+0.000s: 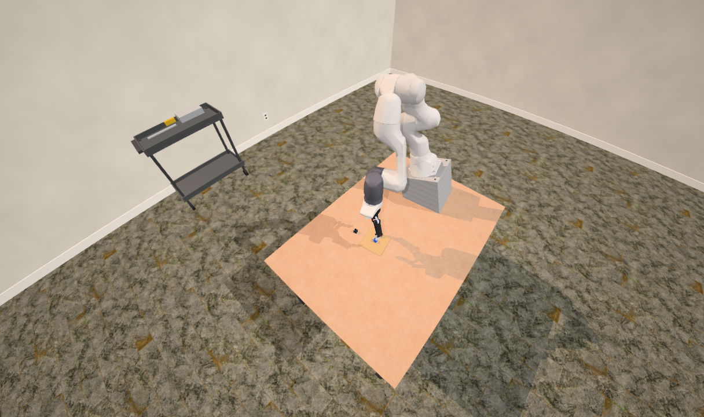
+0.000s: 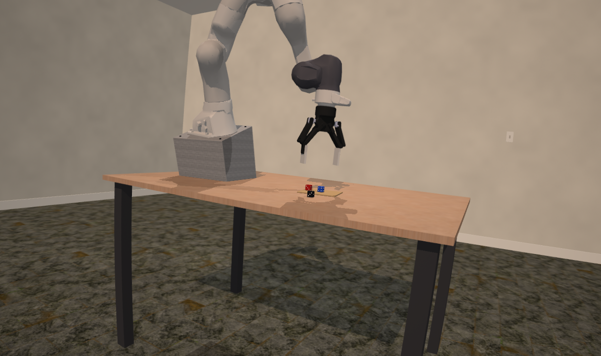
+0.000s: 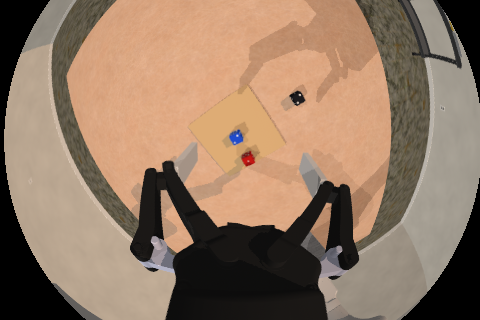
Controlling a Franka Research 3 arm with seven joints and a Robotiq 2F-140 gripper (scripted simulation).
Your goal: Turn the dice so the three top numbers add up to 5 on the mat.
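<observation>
The black die lies 110 mm to the right of my hand, 110 mm below it and 20 mm ahead of it. Round my hand: blue die (100 mm below, 30 mm to the left); tan mat (110 mm below, 30 mm to the left); red die (100 mm below, 50 mm behind, 30 mm to the left).
</observation>
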